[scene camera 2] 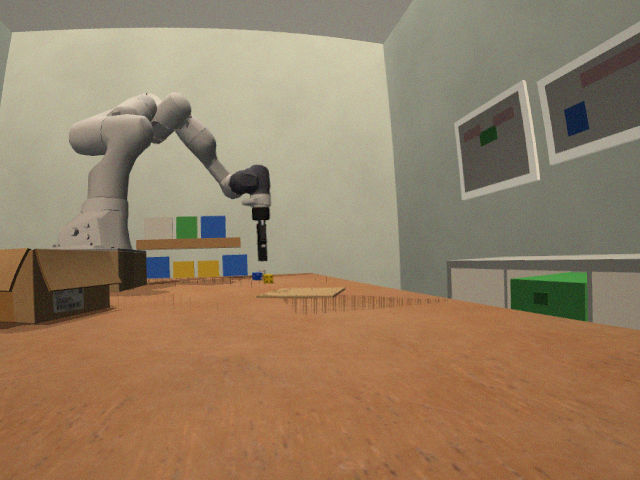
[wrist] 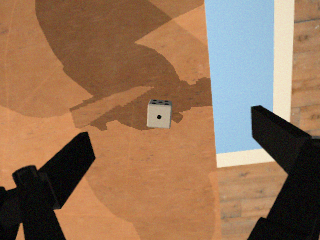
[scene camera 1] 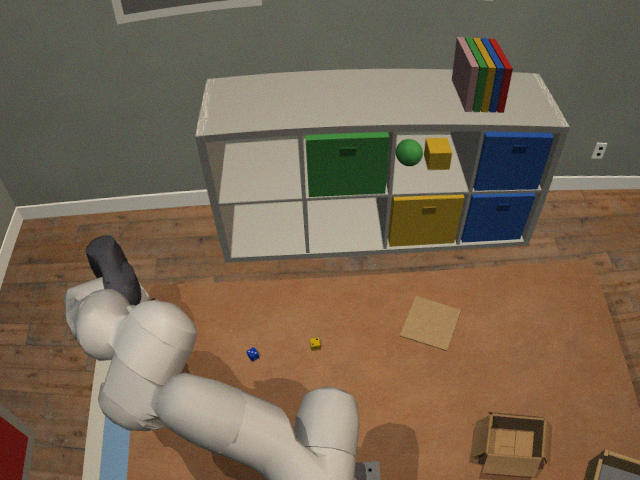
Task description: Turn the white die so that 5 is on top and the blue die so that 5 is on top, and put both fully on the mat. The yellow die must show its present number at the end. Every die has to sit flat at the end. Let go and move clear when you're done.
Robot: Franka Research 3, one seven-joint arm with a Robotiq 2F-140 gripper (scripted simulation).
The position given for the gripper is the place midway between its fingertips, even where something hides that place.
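There's the gripper (wrist: 168,134) to see, and there's a tan mat (scene camera 1: 428,322) as well, though the mat is out of frame in the wrist view.
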